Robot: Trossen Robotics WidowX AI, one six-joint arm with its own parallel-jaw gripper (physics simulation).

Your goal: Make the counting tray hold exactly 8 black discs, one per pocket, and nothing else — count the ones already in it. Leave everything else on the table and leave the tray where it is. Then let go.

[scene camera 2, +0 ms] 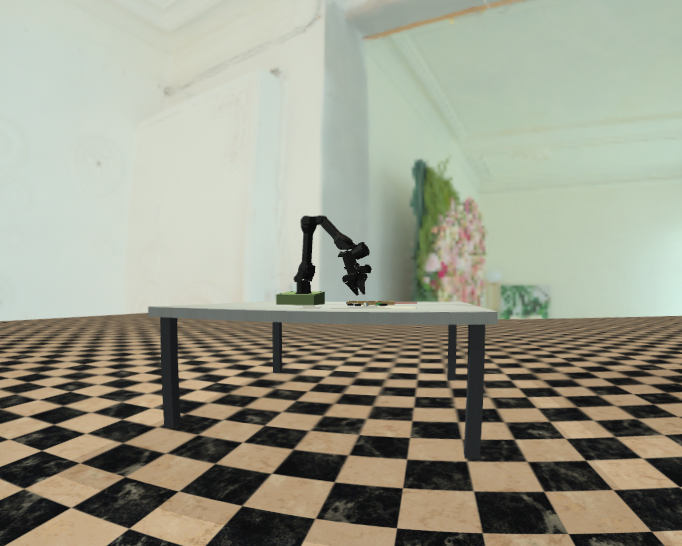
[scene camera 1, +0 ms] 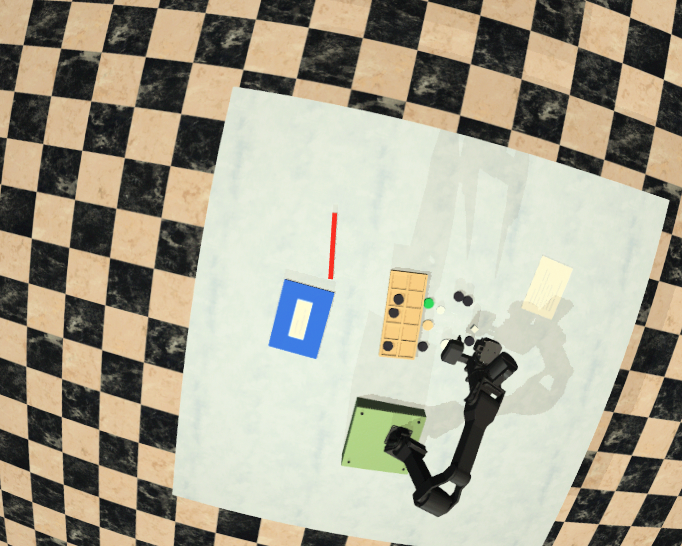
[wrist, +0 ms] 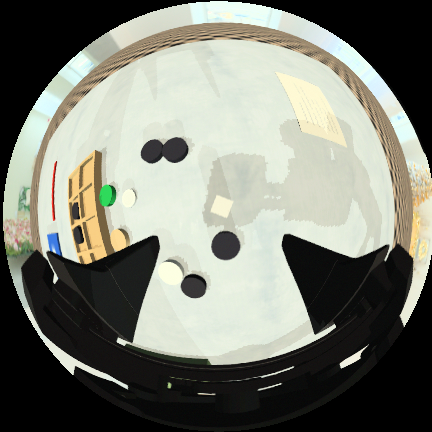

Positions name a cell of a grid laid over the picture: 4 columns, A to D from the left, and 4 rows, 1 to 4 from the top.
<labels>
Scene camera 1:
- my gripper: C3
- tan counting tray: C3
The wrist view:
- my gripper: C3
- tan counting tray: A2
</labels>
